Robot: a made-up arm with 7 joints. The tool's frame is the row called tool.
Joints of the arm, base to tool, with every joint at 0 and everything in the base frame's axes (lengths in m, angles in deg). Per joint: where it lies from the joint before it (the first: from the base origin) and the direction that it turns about. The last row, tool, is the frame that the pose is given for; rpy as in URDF.
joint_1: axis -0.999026 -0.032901 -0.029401 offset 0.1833 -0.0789 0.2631
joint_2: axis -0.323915 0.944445 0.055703 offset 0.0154 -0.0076 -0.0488
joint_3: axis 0 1 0 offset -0.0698 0.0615 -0.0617
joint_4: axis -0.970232 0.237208 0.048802 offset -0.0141 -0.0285 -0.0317
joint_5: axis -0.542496 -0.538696 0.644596 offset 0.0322 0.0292 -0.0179
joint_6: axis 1 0 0 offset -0.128 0.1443 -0.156
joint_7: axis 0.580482 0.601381 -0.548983 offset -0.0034 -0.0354 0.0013
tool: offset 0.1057 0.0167 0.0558 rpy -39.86 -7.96 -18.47
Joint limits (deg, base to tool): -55..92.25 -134.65..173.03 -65.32..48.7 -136.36..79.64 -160.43..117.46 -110.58..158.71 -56.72..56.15
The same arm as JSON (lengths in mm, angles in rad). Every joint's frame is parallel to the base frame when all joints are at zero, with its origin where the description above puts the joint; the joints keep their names.
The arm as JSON. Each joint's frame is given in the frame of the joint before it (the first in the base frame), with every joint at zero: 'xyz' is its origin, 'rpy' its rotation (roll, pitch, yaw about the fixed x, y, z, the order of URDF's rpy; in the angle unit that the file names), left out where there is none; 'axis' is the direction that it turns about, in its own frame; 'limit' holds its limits. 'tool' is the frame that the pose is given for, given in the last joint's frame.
{
  "units": {
    "length": "mm",
    "angle": "rad"
  },
  "joints": [
    {
      "name": "joint_1",
      "type": "revolute",
      "origin": {
        "xyz": [
          183.3,
          -78.9,
          263.1
        ]
      },
      "axis": [
        -0.999026,
        -0.032901,
        -0.029401
      ],
      "limit": {
        "lower": -0.9599,
        "upper": 1.6101
      }
    },
    {
      "name": "joint_2",
      "type": "revolute",
      "origin": {
        "xyz": [
          15.4,
          -7.6,
          -48.8
        ]
      },
      "axis": [
        -0.323915,
        0.944445,
        0.055703
      ],
      "limit": {
        "lower": -2.3501,
        "upper": 3.0199
      }
    },
    {
      "name": "joint_3",
      "type": "revolute",
      "origin": {
        "xyz": [
          -69.8,
          61.5,
          -61.7
        ]
      },
      "axis": [
        0.0,
        1.0,
        0.0
      ],
      "limit": {
        "lower": -1.14,
        "upper": 0.85
      }
    },
    {
      "name": "joint_4",
      "type": "revolute",
      "origin": {
        "xyz": [
          -14.1,
          -28.5,
          -31.7
        ]
      },
      "axis": [
        -0.970232,
        0.237208,
        0.048802
      ],
      "limit": {
        "lower": -2.3799,
        "upper": 1.39
      }
    },
    {
      "name": "joint_5",
      "type": "revolute",
      "origin": {
        "xyz": [
          32.2,
          29.2,
          -17.9
        ]
      },
      "axis": [
        -0.542496,
        -0.538696,
        0.644596
      ],
      "limit": {
        "lower": -2.8,
        "upper": 2.0501
      }
    },
    {
      "name": "joint_6",
      "type": "revolute",
      "origin": {
        "xyz": [
          -128.0,
          144.3,
          -156.0
        ]
      },
      "axis": [
        1.0,
        0.0,
        0.0
      ],
      "limit": {
        "lower": -1.93,
        "upper": 2.77
      }
    },
    {
      "name": "joint_7",
      "type": "revolute",
      "origin": {
        "xyz": [
          -3.4,
          -35.4,
          1.3
        ]
      },
      "axis": [
        0.580482,
        0.601381,
        -0.548983
      ],
      "limit": {
        "lower": -0.99,
        "upper": 0.98
      }
    }
  ],
  "tool": {
    "origin": {
      "xyz": [
        105.7,
        16.7,
        55.8
      ],
      "rpy": [
        -0.6957,
        -0.1389,
        -0.3224
      ]
    }
  }
}

